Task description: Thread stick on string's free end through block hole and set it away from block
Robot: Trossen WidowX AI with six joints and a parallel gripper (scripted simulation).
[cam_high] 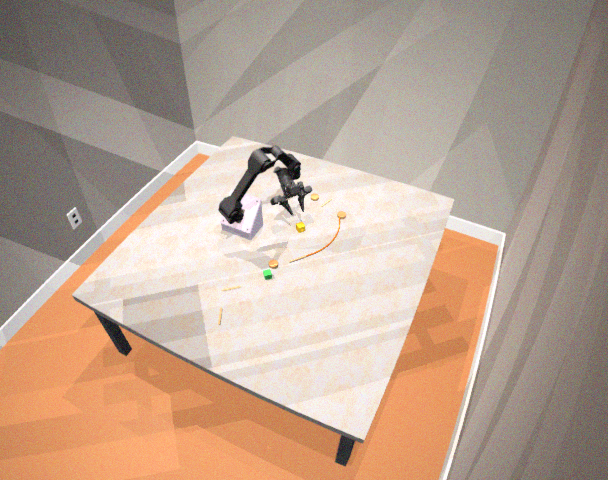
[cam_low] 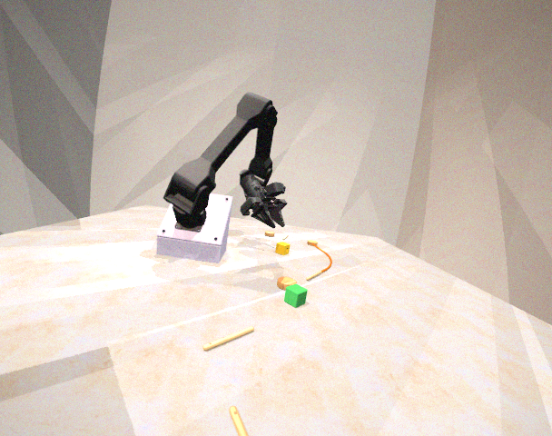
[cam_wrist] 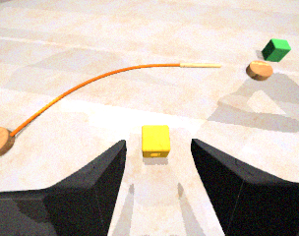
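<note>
My gripper tip is now 6 cm above the yellow wooden block, 2 cm to the left of it and 2 cm short of it. From my gripper tip the other things lie so: thin wooden stick (17 cm to the right, 10 cm ahead, 7 cm below); green cube (32 cm to the right, 6 cm below, 2 cm ahead).
</note>
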